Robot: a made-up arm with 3 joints. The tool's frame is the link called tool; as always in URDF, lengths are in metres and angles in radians. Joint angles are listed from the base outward.
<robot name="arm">
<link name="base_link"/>
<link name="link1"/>
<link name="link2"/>
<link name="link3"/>
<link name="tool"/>
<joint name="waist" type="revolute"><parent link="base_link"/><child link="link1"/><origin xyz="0.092 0.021 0.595" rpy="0 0 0"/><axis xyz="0 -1 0"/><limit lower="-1.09" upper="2.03"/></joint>
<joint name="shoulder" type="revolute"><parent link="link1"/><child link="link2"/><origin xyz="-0.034 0.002 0.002" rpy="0 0 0"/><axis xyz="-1 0 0"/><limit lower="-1.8" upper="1.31"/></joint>
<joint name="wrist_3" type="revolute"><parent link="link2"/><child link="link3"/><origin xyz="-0.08 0.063 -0.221" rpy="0 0 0"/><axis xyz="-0.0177 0.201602 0.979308"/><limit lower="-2.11" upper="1.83"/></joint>
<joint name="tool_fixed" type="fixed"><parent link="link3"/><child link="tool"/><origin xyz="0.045 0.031 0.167" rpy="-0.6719 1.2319 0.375"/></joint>
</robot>
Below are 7 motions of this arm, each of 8 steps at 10 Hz.
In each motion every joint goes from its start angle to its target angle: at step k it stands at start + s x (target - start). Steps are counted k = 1, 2, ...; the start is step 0. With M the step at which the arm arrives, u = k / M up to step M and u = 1 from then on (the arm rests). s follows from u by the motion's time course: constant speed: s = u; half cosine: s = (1 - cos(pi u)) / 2; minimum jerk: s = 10 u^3 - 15 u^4 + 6 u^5.
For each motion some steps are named. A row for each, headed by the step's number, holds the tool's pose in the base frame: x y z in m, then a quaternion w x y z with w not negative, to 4 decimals.
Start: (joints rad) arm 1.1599 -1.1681 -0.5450
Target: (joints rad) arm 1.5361 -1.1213 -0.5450
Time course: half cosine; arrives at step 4
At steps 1, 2, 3, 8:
1: 0.0212 0.0961 0.5385 0.8791 -0.0160 -0.1520 0.4515
2: 0.0305 0.0968 0.5293 0.8705 -0.0492 -0.2089 0.4428
3: 0.0410 0.0975 0.5216 0.8583 -0.0814 -0.2653 0.4317
8: 0.0456 0.0978 0.5189 0.8521 -0.0943 -0.2885 0.4264

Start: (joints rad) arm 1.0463 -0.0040 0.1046
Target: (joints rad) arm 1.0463 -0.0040 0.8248
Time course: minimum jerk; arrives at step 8
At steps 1, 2, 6, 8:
1: 0.1031 0.1227 0.5089 0.8390 -0.5244 0.0611 0.1316
2: 0.1035 0.1257 0.5084 0.8221 -0.5469 0.0620 0.1457
6: 0.1027 0.1501 0.4968 0.6338 -0.7234 0.0672 0.2654
8: 0.1020 0.1528 0.4945 0.6051 -0.7424 0.0675 0.2796

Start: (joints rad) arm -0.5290 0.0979 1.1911
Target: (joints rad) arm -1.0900 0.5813 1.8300
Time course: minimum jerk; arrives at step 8
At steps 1, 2, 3, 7, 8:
1: -0.0300 0.1553 0.5790 0.2273 -0.3539 0.3953 0.8166
2: -0.0360 0.1529 0.5814 0.1846 -0.3405 0.3939 0.8336
3: -0.0477 0.1469 0.5882 0.1003 -0.3082 0.3858 0.8638
7: -0.0823 0.1081 0.6444 0.2337 0.1027 -0.2783 -0.9259
8: -0.0826 0.1070 0.6461 0.2407 0.0970 -0.2746 -0.9259

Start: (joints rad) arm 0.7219 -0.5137 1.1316
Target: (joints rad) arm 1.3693 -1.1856 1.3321
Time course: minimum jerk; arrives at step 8
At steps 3, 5, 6, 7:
3: -0.0012 0.1709 0.5465 0.4819 -0.6769 -0.2017 0.5185
5: -0.0251 0.1533 0.5341 0.3880 -0.6962 -0.4008 0.4518
6: -0.0323 0.1431 0.5240 0.3381 -0.6981 -0.4695 0.4218
7: -0.0352 0.1373 0.5177 0.3100 -0.6978 -0.5025 0.4057

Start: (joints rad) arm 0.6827 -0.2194 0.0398
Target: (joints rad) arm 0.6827 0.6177 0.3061
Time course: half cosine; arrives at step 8
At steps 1, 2, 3, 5, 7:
1: 0.0597 0.1278 0.5255 0.8491 -0.4222 0.1712 0.2675
2: 0.0657 0.1255 0.5181 0.8339 -0.4562 0.1910 0.2450
3: 0.0745 0.1205 0.5073 0.8073 -0.5043 0.2220 0.2113
5: 0.0932 0.1011 0.4834 0.7275 -0.6028 0.3001 0.1320
7: 0.1038 0.0814 0.4693 0.6583 -0.6576 0.3583 0.0766

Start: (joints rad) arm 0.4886 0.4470 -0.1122
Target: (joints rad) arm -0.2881 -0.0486 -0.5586
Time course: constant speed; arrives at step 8
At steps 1, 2, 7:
1: 0.0572 0.0832 0.4952 0.7706 -0.4907 0.4006 0.0699
2: 0.0455 0.0858 0.5038 0.7753 -0.4540 0.4291 0.0924
7: 0.0076 0.0941 0.5619 0.7502 -0.2419 0.5971 0.1486

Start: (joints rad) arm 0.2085 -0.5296 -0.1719
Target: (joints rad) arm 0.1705 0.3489 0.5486
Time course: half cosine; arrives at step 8
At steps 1, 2, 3, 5, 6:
1: 0.0241 0.1248 0.5779 0.8485 -0.1795 0.3309 0.3719
2: 0.0264 0.1275 0.5696 0.8294 -0.2375 0.3395 0.3748
3: 0.0295 0.1301 0.5560 0.7919 -0.3207 0.3551 0.3795
5: 0.0342 0.1275 0.5198 0.6648 -0.4919 0.4040 0.3909
6: 0.0349 0.1220 0.5037 0.5967 -0.5510 0.4290 0.3953

